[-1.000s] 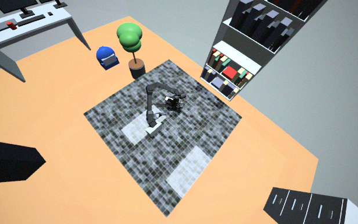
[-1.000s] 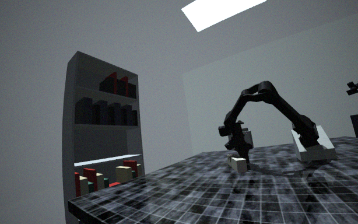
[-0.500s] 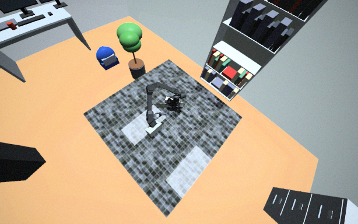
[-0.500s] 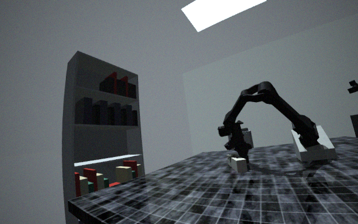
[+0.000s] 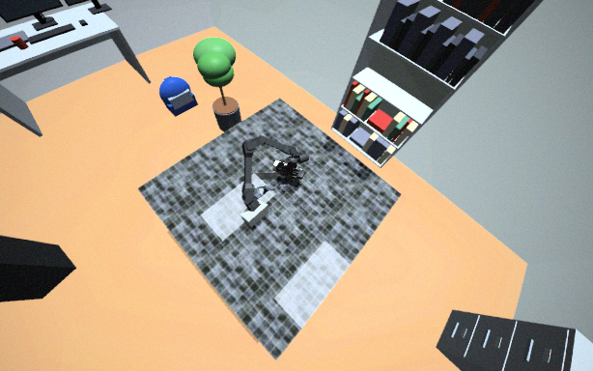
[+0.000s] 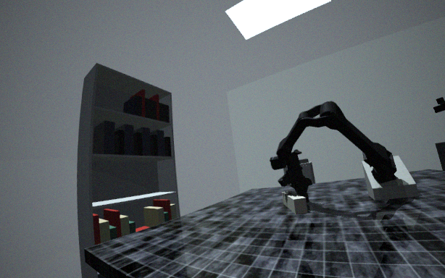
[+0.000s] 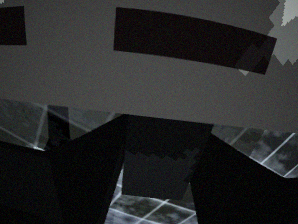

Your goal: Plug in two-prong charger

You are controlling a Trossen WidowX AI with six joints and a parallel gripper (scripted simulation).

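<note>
My gripper tip is 20 mm short of the two-prong charger and 10 mm below it.
</note>
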